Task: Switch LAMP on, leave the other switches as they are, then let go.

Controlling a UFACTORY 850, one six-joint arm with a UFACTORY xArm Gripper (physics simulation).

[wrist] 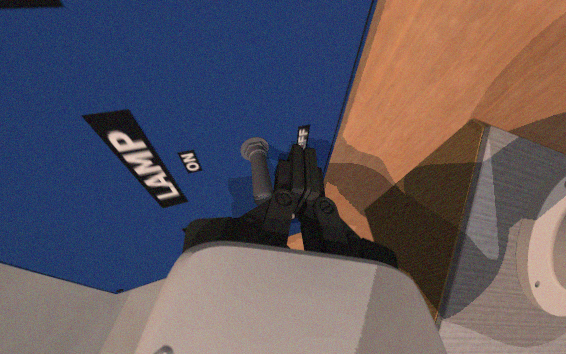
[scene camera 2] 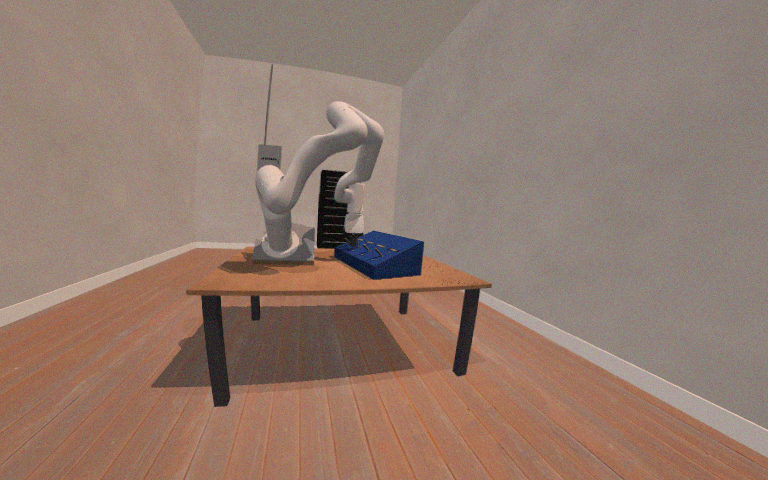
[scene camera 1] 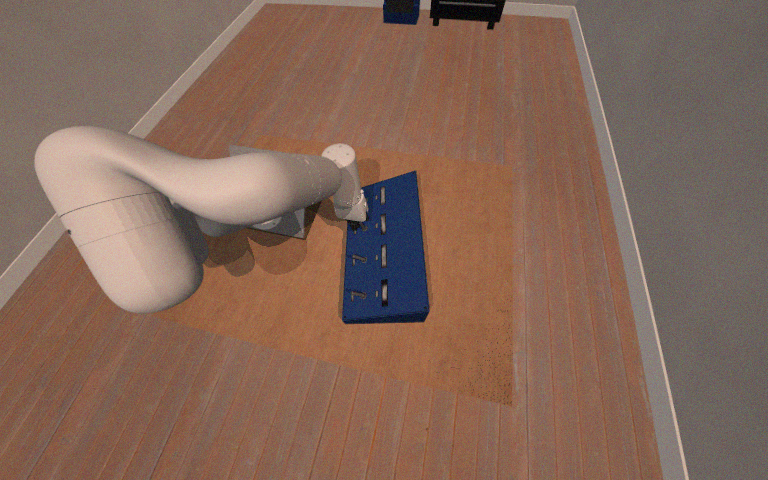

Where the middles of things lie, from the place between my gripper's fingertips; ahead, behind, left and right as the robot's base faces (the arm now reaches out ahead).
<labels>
Now: the blue switch panel (scene camera 1: 392, 276) 110 mm ahead of my hand, 30 mm to the right of it and 20 mm below it. Round my hand: lamp lever (wrist: 262, 187) (30 mm ahead, 20 mm above).
</labels>
